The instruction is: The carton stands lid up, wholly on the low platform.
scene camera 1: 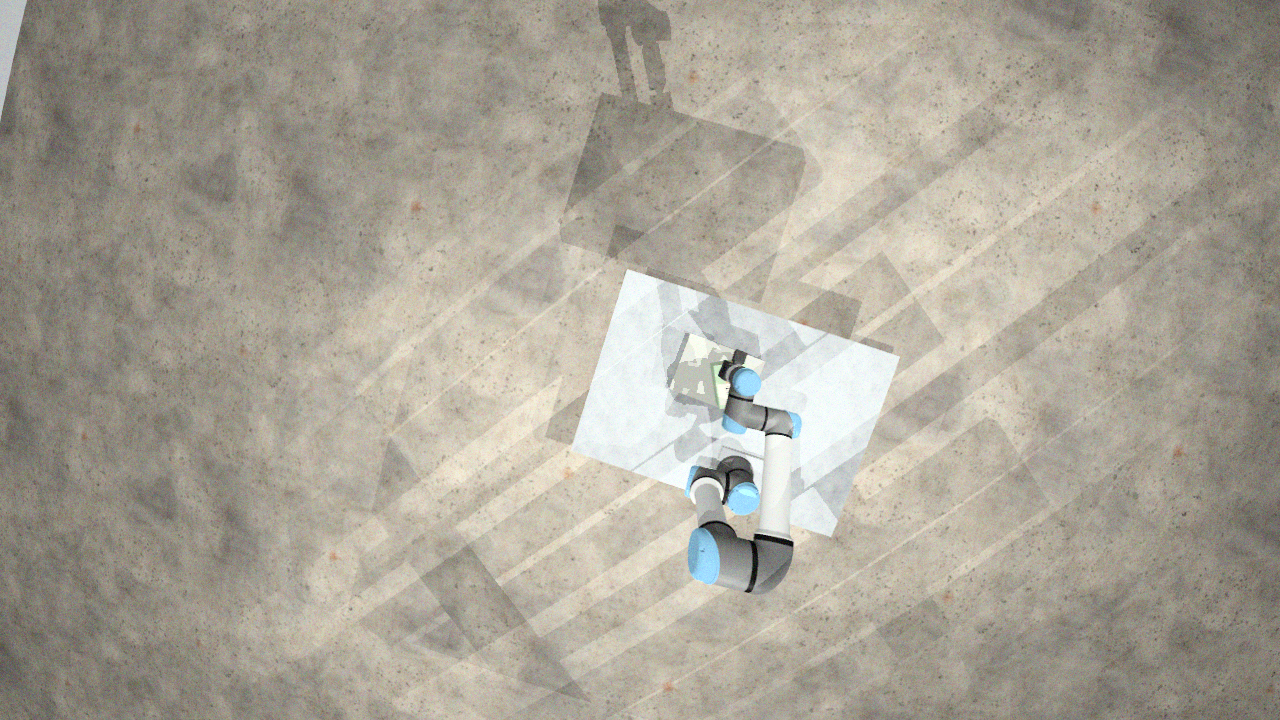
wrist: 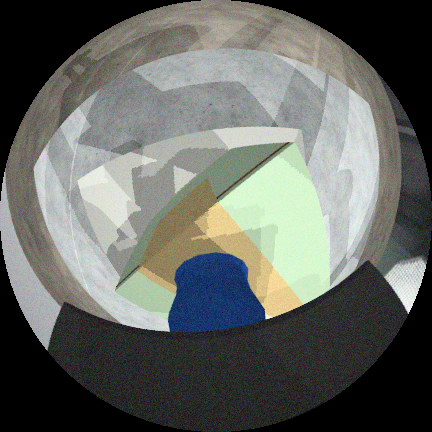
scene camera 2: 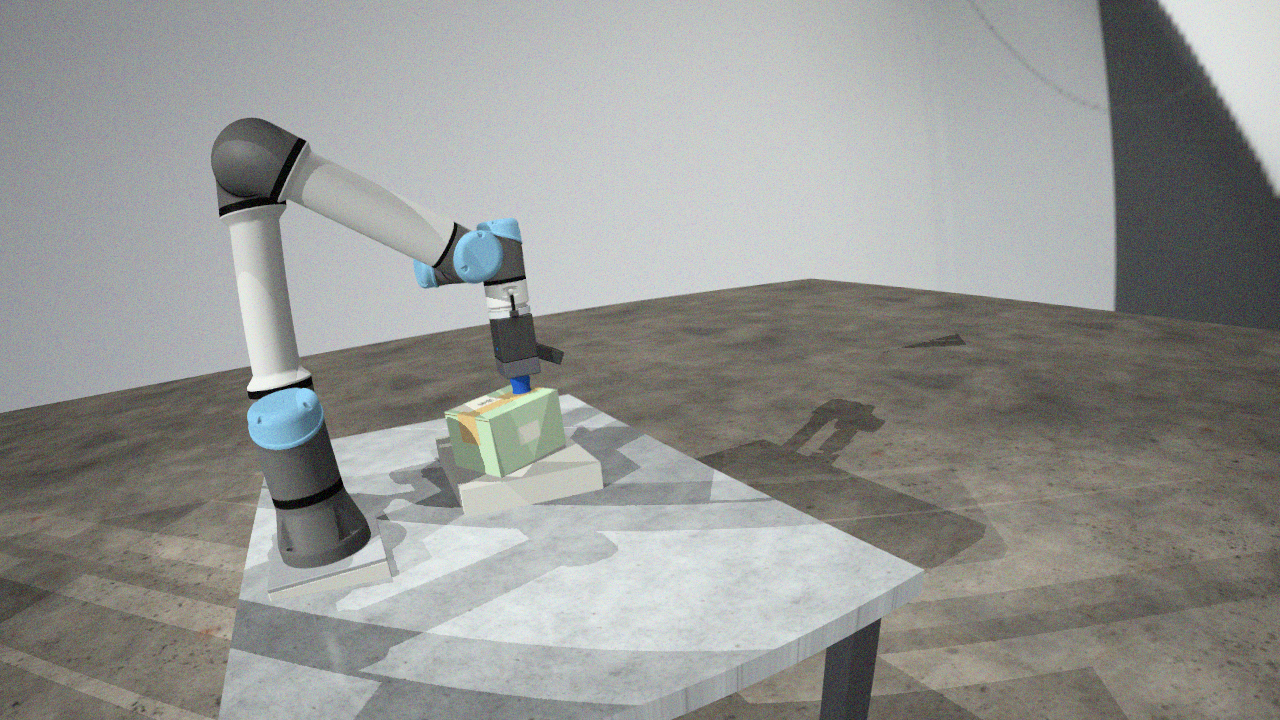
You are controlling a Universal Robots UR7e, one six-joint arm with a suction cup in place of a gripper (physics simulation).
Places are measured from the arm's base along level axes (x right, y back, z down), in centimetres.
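Pixels of known places: hand, tool point: (wrist: pixel 209 262) (scene camera 2: pixel 522 398); arm's base, link origin: (scene camera 1: pixel 734 472) (scene camera 2: pixel 326 544).
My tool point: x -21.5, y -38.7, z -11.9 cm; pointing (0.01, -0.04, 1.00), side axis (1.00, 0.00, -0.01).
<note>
For each thing: its top centre in the pictures, then the offset to it from my tool point. Level surfaces: height alone.
- pale green carton, top centre: (wrist: pixel 263 309) (scene camera 2: pixel 501 397) (scene camera 1: pixel 732 384) dy +4.4, dx +3.0, dz -1.5 cm
- low cream platform, top centre: (wrist: pixel 195 236) (scene camera 2: pixel 508 449) (scene camera 1: pixel 717 375) dy +3.7, dx -1.7, dz +9.4 cm
- grey-white marbled table, surface height: dz +14.3 cm
The pale green carton (scene camera 2: pixel 515 436) (wrist: pixel 278 201) (scene camera 1: pixel 719 383) has a tan tape strip across its lid and stands lid up. It sits on the low cream platform (scene camera 2: pixel 546 485) (wrist: pixel 106 189) (scene camera 1: pixel 690 376), toward the platform's back end; I cannot tell whether its base rests fully or hovers just above. My blue suction cup (scene camera 2: pixel 519 385) (wrist: pixel 215 287) presses down on the taped lid near one end and holds the carton. The arm's wrist hides the cup in the overhead view.
The platform lies on a grey-white marbled table (scene camera 2: pixel 626 573) (scene camera 1: pixel 617 403) (wrist: pixel 181 100). The arm's base (scene camera 2: pixel 309 515) stands at the table's left corner. Stone floor surrounds the table on all sides.
</note>
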